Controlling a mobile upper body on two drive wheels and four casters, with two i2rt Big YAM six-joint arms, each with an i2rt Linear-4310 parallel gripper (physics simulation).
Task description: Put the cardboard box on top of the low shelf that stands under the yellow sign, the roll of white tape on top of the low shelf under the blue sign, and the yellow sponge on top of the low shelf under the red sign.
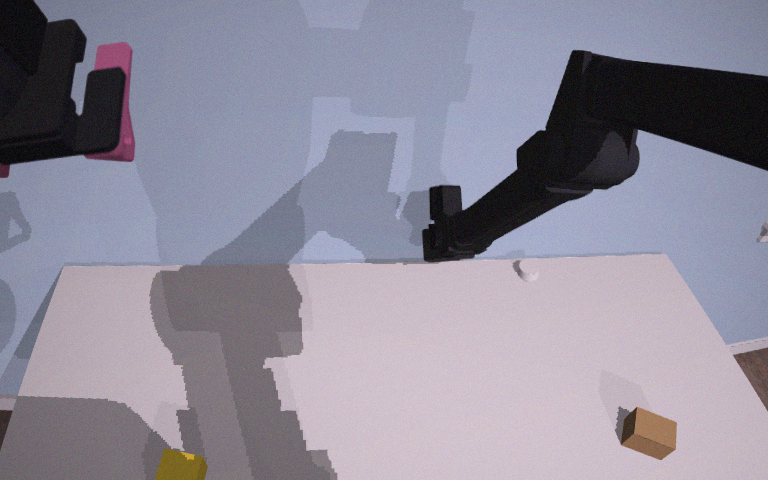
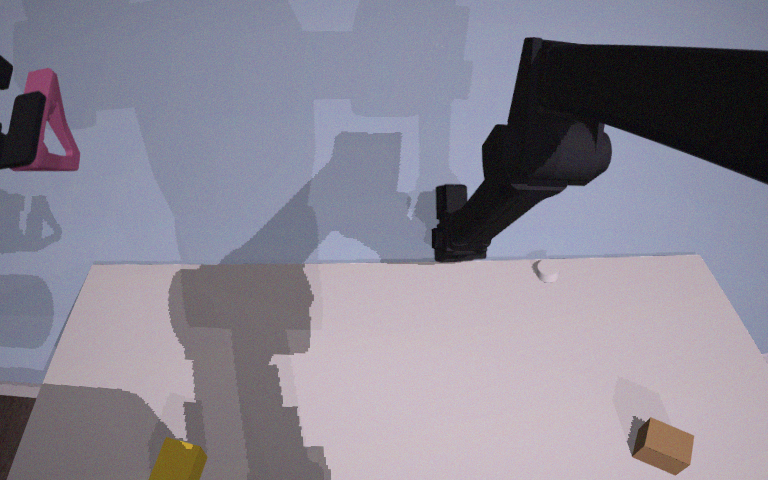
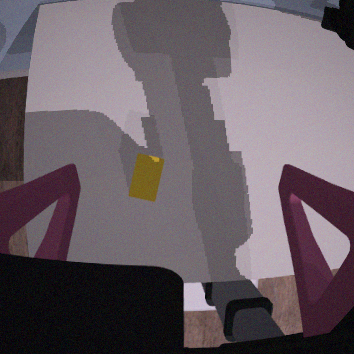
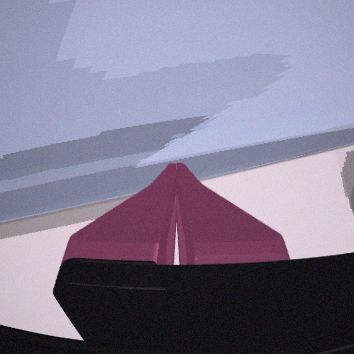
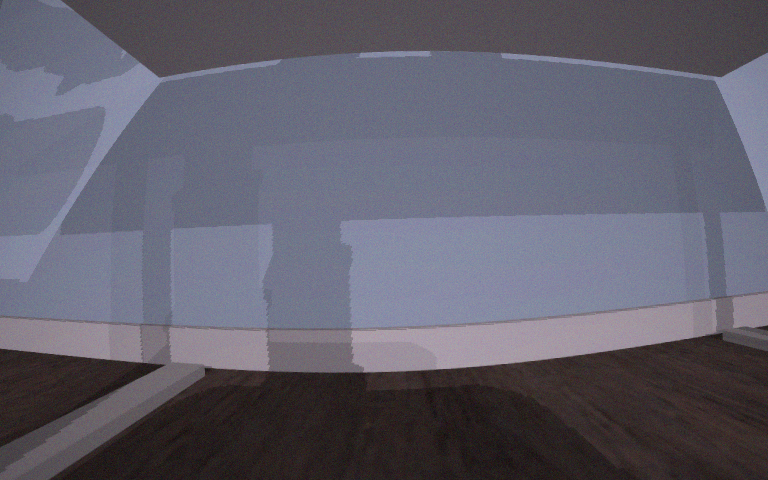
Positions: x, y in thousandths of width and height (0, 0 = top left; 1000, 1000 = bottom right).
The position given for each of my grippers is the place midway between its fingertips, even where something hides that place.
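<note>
There is a yellow sponge (image 3: 417, 479) that I can see, though it is out of frame in image 4, and in image 5 the sponge is out of frame too. I see a cardboard box (image 1: 838, 899) as well. A table (image 1: 602, 755) is here; the same table (image 2: 619, 755) (image 3: 643, 284) (image 4: 843, 558) is visible to me in those images also. As for my own hands, I find my left gripper (image 1: 88, 334), which I see again at (image 2: 36, 355) and (image 3: 504, 496), and my right gripper (image 4: 496, 493).
</note>
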